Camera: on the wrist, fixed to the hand. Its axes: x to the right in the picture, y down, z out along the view.
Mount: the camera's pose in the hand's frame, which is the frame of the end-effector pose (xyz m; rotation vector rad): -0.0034 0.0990 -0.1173 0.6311 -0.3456 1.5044
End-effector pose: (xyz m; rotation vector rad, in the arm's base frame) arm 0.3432 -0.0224 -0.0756 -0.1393 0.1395 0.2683
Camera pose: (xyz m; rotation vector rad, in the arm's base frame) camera 0.2990 0.0530 -0.2018 0.6867 -0.0485 1.7123
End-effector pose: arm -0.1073 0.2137 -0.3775 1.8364 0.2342 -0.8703
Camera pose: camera -0.0041 0.2731 -0.2806 1.7018 -1.5937 -0.1041
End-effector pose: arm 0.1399 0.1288 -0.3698 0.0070 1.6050 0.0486
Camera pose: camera 0.0203 0.2244 -0.3589 1.6026 0.8965 0.6517
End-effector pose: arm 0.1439 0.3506 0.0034 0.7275 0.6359 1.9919
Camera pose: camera 0.0066 0.2837 -0.0120 -1.6571 -0.3571 -1.9376
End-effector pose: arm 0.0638 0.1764 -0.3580 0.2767 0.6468 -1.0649
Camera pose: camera 0.1076 0.2852 -0.4571 0.9107 -0.3039 0.2043
